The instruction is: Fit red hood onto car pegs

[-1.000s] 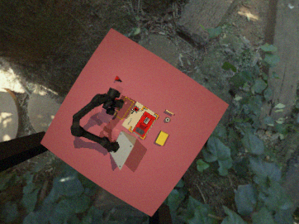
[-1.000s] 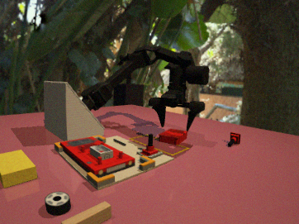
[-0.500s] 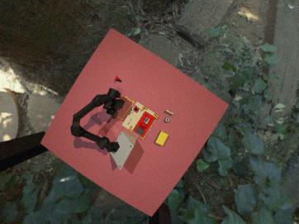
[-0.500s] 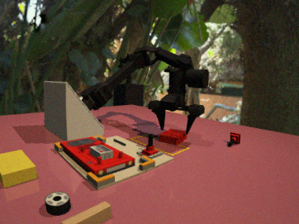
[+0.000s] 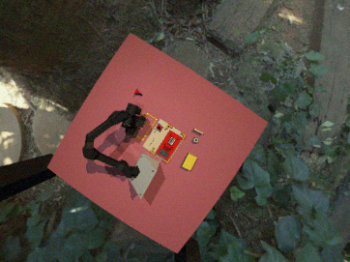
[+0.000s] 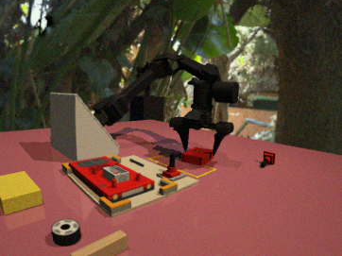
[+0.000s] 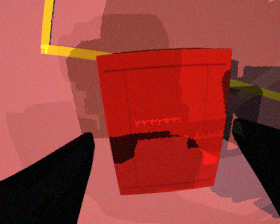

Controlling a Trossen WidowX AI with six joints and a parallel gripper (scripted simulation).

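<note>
Right now the red hood is 1 cm below my gripper tip. Round my gripper tip: black post (16 cm to the right, 6 cm ahead, 1 cm above); then black wheel (44 cm to the right, 14 cm ahead, 1 cm below); then grey engine block (29 cm to the right, 3 cm ahead).
</note>
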